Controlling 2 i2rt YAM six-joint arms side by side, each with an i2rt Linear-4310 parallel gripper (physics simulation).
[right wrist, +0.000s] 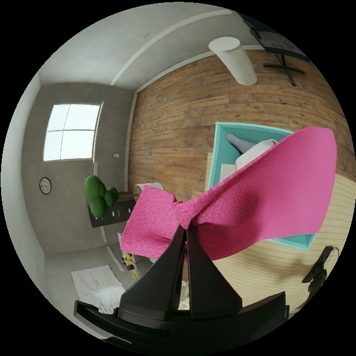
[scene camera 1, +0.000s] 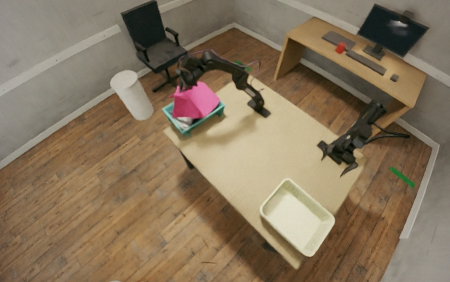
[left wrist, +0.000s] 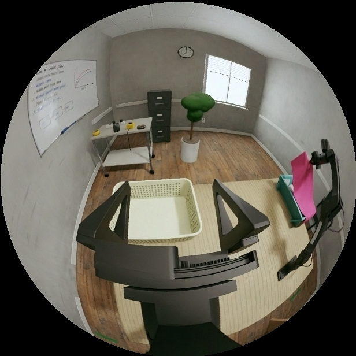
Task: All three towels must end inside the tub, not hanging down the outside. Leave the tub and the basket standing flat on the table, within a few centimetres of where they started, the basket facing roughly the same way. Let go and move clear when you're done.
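Observation:
A pink towel (scene camera 1: 200, 100) (left wrist: 302, 180) (right wrist: 270, 195) hangs pinched near one end from my right gripper (scene camera 1: 181, 88) (right wrist: 185, 224), which is shut on it above the teal container (scene camera 1: 187, 131) (left wrist: 286, 197) (right wrist: 215, 155). The towel's lower part drapes over that container and hides much of it. A whitish towel (scene camera 1: 184, 120) (right wrist: 255, 153) and a grey-blue towel (right wrist: 239, 142) lie inside, partly covered. The cream container with perforated walls (scene camera 1: 295, 215) (left wrist: 165, 215) stands upright and empty. My left gripper (scene camera 1: 333, 168) (left wrist: 171, 183) is open and empty, back from the cream container.
The striped table (scene camera 1: 240, 150) (left wrist: 245, 220) carries both containers at opposite ends. The right arm's base (scene camera 1: 259, 107) stands at the table's upper edge in scene camera 1. A white bin (scene camera 1: 132, 95) (right wrist: 235, 62) and an office chair (scene camera 1: 155, 45) stand on the floor beyond the teal container.

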